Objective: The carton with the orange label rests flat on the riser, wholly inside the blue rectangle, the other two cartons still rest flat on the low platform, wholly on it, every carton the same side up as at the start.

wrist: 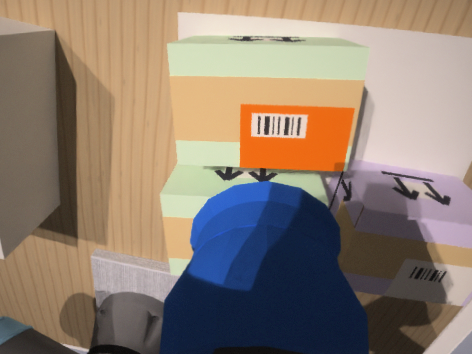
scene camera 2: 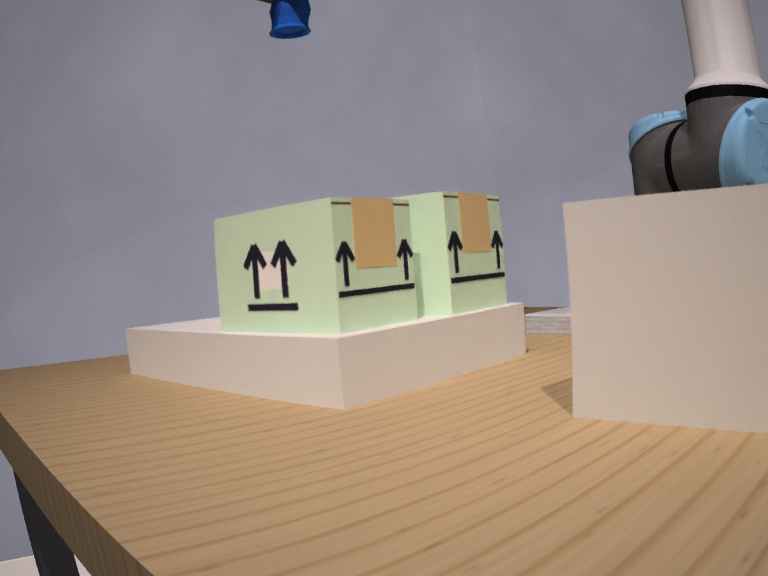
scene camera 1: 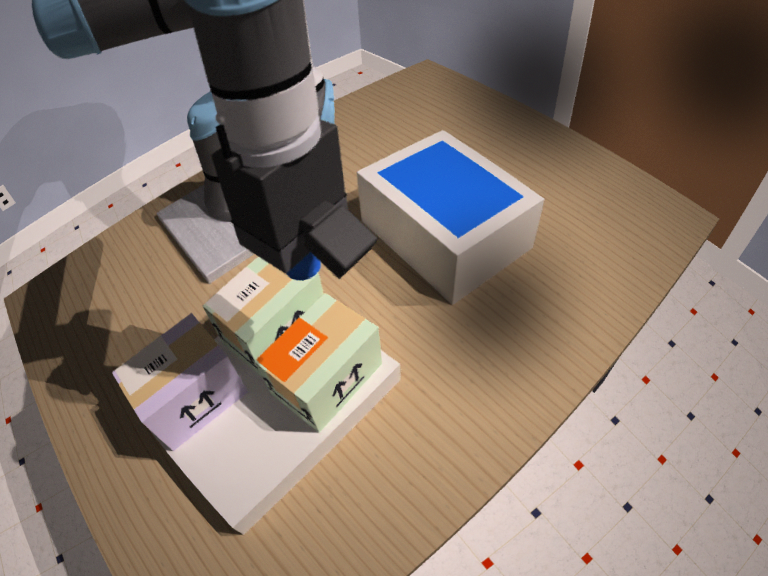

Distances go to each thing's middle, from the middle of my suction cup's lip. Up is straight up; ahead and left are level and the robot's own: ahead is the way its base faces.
The lilac carton point(scene camera 1: 179, 383) is 21 cm below my suction cup, 15 cm to the right of it and 14 cm behind it. Round my suction cup: riser point(scene camera 2: 661, 285): 37 cm to the left, 25 cm below, 6 cm behind; low platform point(scene camera 2: 341, 371): 28 cm below, 8 cm behind, 7 cm to the right.
